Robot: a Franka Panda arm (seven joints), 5 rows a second.
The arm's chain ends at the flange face. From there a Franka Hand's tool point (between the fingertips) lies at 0.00 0.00 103.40 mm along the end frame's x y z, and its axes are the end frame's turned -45 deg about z.
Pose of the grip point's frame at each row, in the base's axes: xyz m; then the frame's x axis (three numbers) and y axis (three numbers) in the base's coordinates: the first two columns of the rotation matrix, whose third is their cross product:
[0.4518 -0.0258 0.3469 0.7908 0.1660 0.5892 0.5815 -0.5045 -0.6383]
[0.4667 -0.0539 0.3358 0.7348 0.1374 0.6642 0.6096 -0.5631 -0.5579]
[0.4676 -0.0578 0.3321 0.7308 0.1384 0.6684 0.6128 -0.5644 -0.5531]
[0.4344 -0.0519 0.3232 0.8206 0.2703 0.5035 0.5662 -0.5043 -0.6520]
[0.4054 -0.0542 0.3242 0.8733 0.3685 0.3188 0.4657 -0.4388 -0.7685]
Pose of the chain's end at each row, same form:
[0.4320 -0.1134 0.3981 0.9704 -0.2394 -0.0347 -0.1480 -0.4741 -0.8680]
[0.4360 -0.1382 0.3872 0.9506 -0.3010 0.0752 -0.0885 -0.4953 -0.8642]
[0.4365 -0.1419 0.3835 0.9501 -0.3012 0.0815 -0.0834 -0.4970 -0.8637]
[0.4264 -0.1367 0.3818 0.9806 -0.1655 -0.1050 -0.1799 -0.5477 -0.8171]
[0.4202 -0.1389 0.3816 0.9468 -0.0497 -0.3180 -0.2882 -0.5708 -0.7688]

